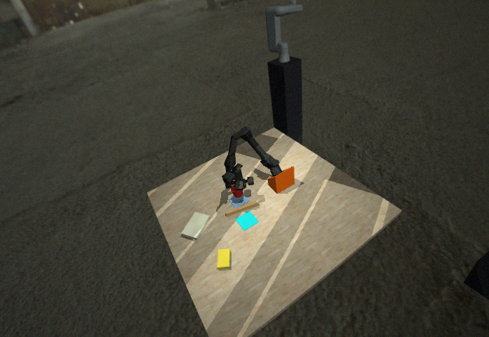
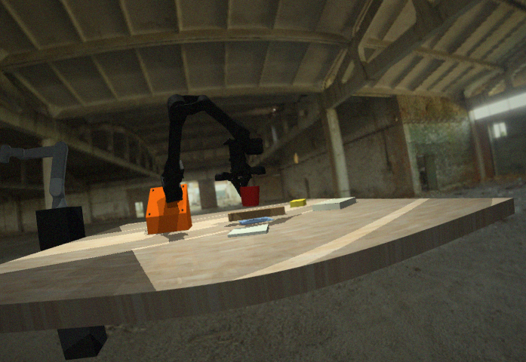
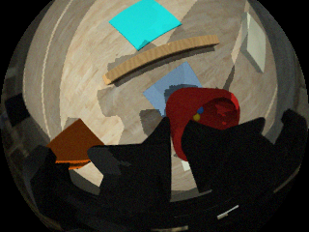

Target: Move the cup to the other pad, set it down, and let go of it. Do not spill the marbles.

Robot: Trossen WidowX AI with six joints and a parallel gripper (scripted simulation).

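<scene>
My gripper tip is now 20 mm to the left of the cup and 20 mm short of it. Round my gripper tip: blue pad 100 mm below, 30 mm ahead, 20 mm to the right; pale pad 230 mm to the right, 90 mm below, 40 mm behind; wooden bar 90 mm below, 70 mm to the left, 60 mm ahead.
</scene>
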